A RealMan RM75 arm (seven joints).
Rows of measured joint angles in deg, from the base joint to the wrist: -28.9 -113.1 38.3 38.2 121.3 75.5 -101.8; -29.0 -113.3 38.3 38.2 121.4 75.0 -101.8; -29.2 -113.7 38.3 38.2 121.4 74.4 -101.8; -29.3 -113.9 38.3 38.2 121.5 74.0 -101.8; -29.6 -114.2 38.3 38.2 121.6 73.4 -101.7; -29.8 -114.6 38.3 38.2 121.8 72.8 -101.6; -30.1 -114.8 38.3 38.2 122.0 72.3 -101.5; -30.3 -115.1 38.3 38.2 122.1 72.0 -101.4
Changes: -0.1 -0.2 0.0 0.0 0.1 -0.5 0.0; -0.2 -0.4 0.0 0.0 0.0 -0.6 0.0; -0.1 -0.2 0.0 0.0 0.1 -0.4 0.0; -0.3 -0.3 0.0 0.0 0.1 -0.6 0.1; -0.2 -0.4 0.0 0.0 0.2 -0.6 0.1; -0.3 -0.2 0.0 0.0 0.2 -0.5 0.1; -0.2 -0.3 0.0 0.0 0.1 -0.3 0.1
